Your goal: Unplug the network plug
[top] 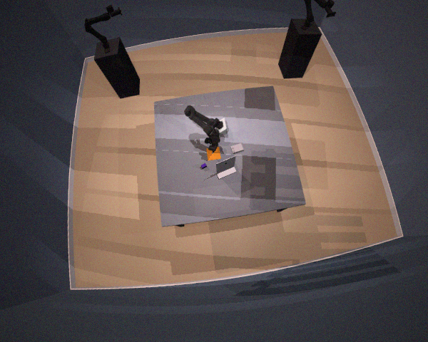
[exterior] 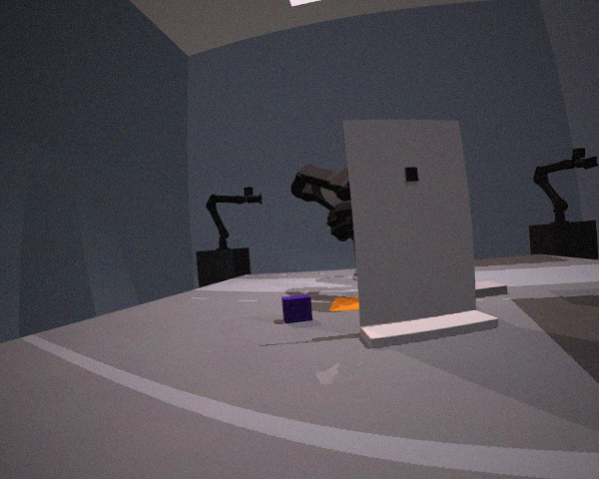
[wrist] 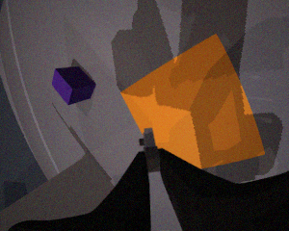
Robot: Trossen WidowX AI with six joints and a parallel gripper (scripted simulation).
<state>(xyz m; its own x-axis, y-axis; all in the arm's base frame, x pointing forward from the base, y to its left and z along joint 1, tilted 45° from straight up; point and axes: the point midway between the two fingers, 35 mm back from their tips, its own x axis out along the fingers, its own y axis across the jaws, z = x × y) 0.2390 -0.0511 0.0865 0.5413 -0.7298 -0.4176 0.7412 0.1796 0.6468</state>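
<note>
The purple cube is 100 mm to the right of my gripper tip, 100 mm ahead of it and 50 mm below it. Also, from my gripper tip: flat pale tile (220 mm to the left, 60 mm below, 30 mm behind); upright panel (180 mm ahead, 90 mm to the left, 60 mm above).
</note>
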